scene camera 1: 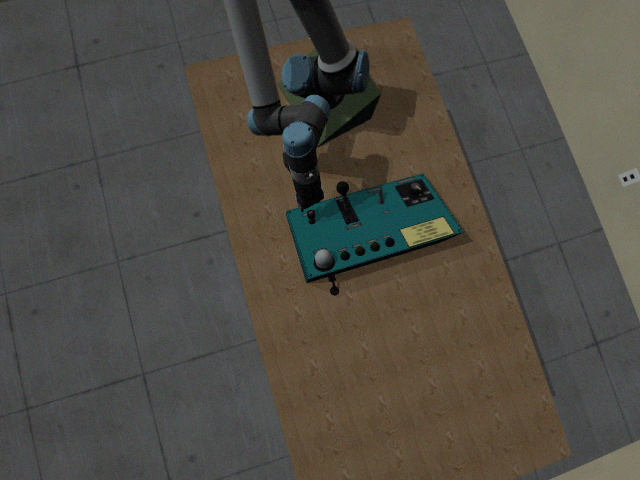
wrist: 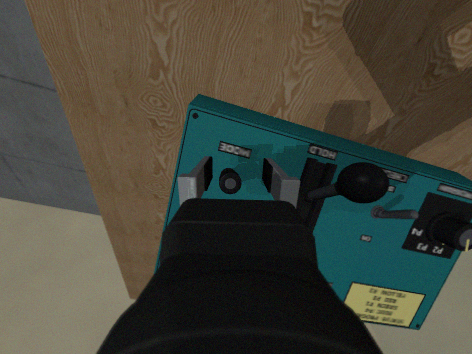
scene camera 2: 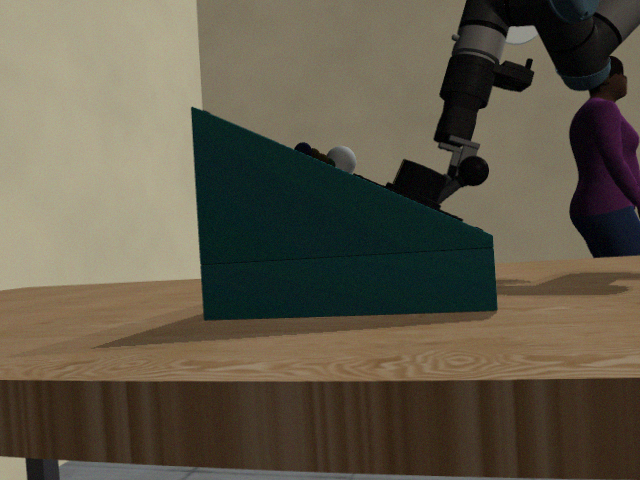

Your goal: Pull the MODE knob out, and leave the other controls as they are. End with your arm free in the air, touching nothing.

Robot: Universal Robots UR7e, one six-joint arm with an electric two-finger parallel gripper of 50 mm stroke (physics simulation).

Labels:
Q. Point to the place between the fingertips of my gripper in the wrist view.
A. At 237,167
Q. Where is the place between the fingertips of my gripper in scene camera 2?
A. At 454,186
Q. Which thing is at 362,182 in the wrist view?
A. A ball-topped lever.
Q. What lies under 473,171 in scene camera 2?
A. A ball-topped lever.

